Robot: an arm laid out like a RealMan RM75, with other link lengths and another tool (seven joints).
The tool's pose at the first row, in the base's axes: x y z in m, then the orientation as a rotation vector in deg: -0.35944, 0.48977, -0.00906, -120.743, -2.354, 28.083
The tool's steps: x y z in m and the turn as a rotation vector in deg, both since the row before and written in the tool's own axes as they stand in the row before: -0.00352, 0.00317, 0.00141, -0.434, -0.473, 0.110; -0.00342, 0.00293, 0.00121, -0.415, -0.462, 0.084; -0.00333, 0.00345, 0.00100, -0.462, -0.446, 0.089; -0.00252, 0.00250, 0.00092, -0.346, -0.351, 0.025; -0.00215, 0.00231, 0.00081, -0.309, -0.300, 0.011; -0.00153, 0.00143, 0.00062, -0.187, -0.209, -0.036; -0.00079, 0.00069, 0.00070, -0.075, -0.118, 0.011; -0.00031, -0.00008, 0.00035, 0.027, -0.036, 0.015
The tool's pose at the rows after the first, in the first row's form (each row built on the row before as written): -0.36369, 0.48837, -0.01116, -121.067, -2.621, 28.680; -0.36773, 0.48692, -0.01298, -121.370, -2.905, 29.250; -0.37169, 0.48498, -0.01512, -121.722, -3.188, 29.810; -0.37472, 0.48367, -0.01671, -121.975, -3.454, 30.224; -0.37734, 0.48244, -0.01821, -122.202, -3.697, 30.573; -0.37919, 0.48171, -0.01912, -122.326, -3.905, 30.789; -0.38029, 0.48165, -0.01974, -122.370, -3.980, 30.927; -0.38070, 0.48189, -0.01974, -122.337, -3.976, 30.972
